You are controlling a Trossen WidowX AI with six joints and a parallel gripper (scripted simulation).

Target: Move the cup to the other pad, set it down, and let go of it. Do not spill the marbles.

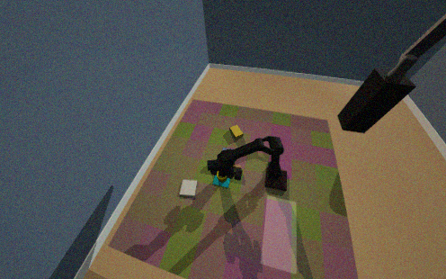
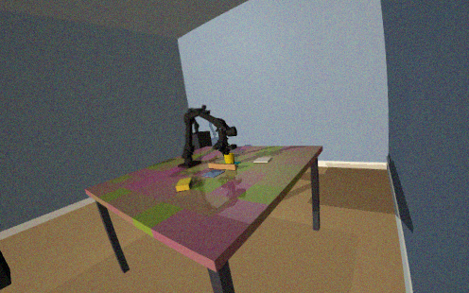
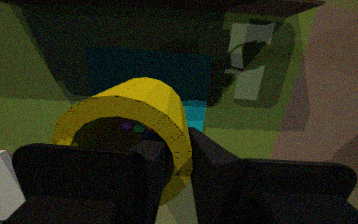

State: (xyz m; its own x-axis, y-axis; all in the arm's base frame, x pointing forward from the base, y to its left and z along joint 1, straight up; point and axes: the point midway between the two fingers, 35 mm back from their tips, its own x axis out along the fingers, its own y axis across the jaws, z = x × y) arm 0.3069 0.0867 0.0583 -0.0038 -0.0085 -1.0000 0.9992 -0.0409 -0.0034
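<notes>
My gripper tip is 2 cm short of the cup. Round my gripper tip: wooden bar (3 cm ahead, 10 cm to the right, 3 cm below); teal pad (3 cm ahead, 5 cm below); blue pad (3 cm ahead, 19 cm to the right, 5 cm below).
</notes>
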